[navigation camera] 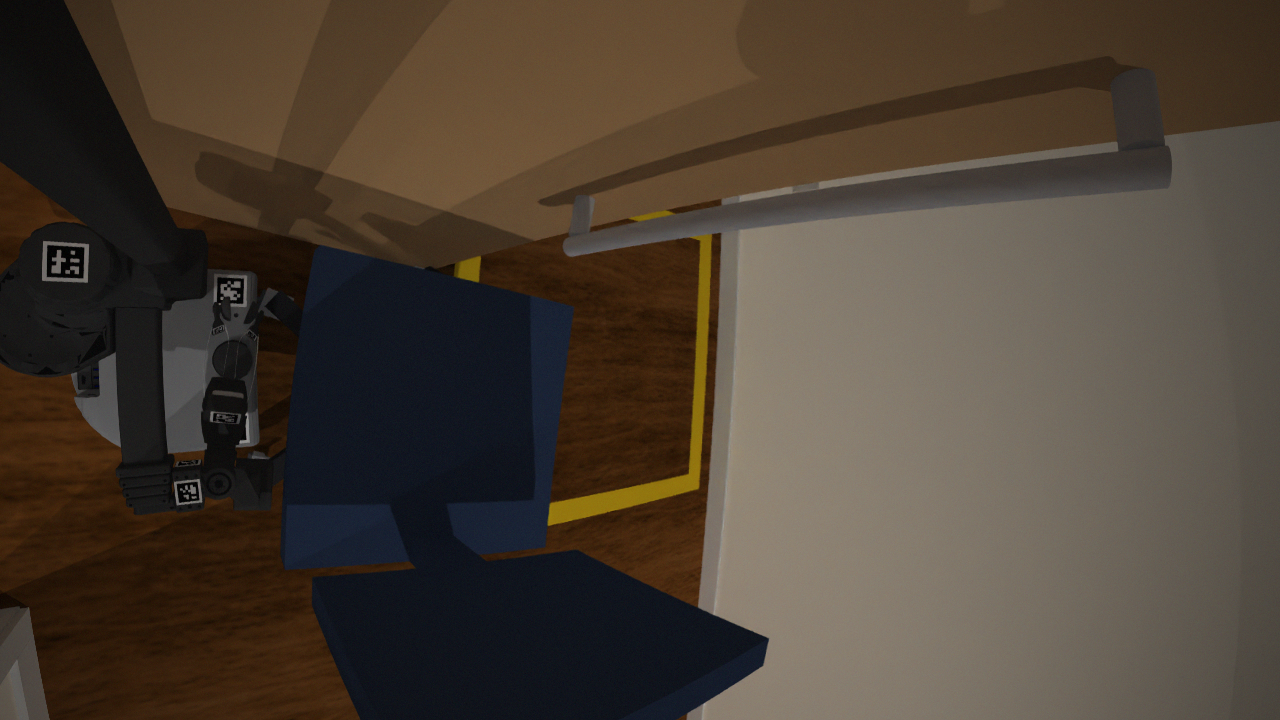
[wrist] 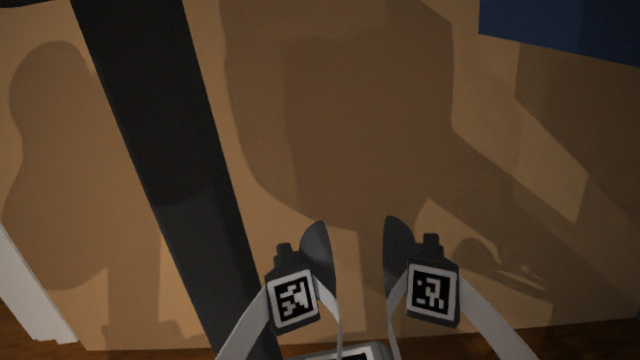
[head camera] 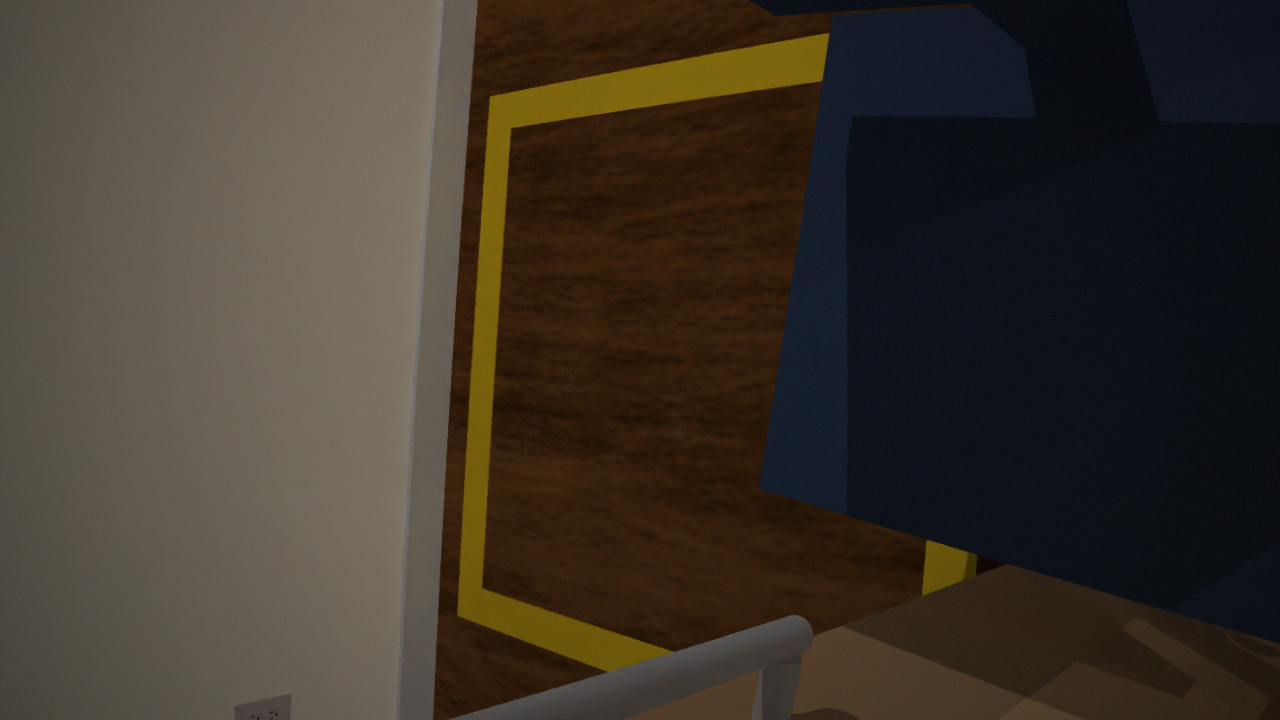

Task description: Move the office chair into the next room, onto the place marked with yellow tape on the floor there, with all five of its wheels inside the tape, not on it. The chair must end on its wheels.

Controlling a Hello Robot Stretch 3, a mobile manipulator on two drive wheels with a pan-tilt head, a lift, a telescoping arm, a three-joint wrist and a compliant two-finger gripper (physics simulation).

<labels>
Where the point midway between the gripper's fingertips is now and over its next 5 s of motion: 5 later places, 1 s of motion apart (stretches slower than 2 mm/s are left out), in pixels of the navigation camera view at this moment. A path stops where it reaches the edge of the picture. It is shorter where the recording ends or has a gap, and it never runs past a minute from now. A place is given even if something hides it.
The gripper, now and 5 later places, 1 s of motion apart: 240, 299; 322, 302; 384, 304; 455, 307; 519, 309; 469, 307
</labels>
